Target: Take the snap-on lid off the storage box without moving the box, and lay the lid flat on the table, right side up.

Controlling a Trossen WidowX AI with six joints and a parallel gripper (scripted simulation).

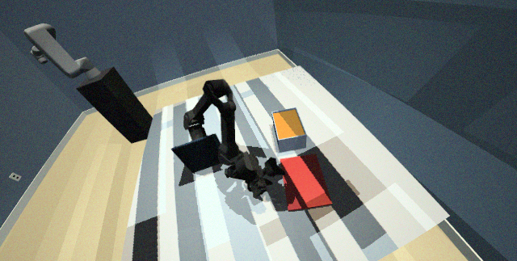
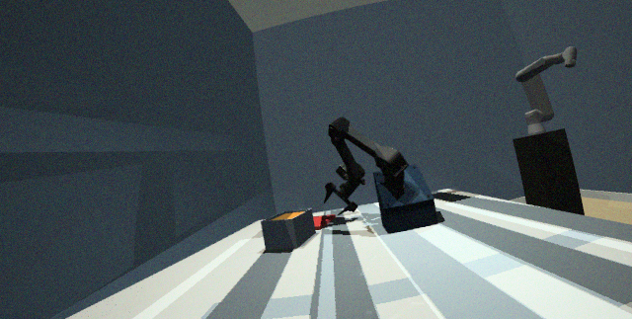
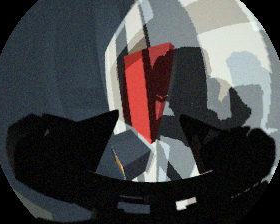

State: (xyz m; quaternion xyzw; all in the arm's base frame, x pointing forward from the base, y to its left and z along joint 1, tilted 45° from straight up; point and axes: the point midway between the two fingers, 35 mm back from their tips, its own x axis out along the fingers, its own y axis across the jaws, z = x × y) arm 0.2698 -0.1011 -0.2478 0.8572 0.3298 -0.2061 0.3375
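Right now my gripper tip is 11 cm short of the red lid, 6 cm above it and 2 cm to the left of it. From my gripper tip the other things lie so: storage box (25 cm to the left, 13 cm ahead, 1 cm below).
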